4 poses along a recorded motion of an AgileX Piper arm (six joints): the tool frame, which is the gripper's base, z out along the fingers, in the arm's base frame.
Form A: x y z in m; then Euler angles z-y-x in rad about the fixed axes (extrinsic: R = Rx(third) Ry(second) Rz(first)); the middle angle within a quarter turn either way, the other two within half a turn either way.
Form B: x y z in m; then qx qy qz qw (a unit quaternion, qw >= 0). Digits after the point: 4 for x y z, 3 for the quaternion.
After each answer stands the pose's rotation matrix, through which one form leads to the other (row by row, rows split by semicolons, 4 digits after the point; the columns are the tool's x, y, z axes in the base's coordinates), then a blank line. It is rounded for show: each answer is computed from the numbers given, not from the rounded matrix.
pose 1, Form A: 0.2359 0.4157 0.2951 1.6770 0.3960 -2.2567
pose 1, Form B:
0.2359 0.4157 0.2951 -0.530 0.715 0.193 0.413
-0.0978 -0.9174 0.3857; -0.5982 0.3640 0.7140; -0.7954 -0.1609 -0.5844

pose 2, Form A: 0.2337 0.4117 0.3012 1.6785 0.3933 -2.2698
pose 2, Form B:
0.2337 0.4117 0.3012 -0.532 0.717 0.190 0.408
-0.0993 -0.9183 0.3832; -0.6082 0.3608 0.7070; -0.7876 -0.1629 -0.5943

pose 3, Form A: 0.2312 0.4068 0.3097 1.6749 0.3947 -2.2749
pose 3, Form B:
0.2312 0.4068 0.3097 -0.535 0.716 0.187 0.408
-0.0959 -0.9181 0.3845; -0.6134 0.3588 0.7036; -0.7839 -0.1684 -0.5976

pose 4, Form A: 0.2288 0.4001 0.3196 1.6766 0.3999 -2.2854
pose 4, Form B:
0.2288 0.4001 0.3196 -0.535 0.718 0.182 0.406
-0.0973 -0.9159 0.3893; -0.6206 0.3616 0.6958; -0.7781 -0.1739 -0.6036

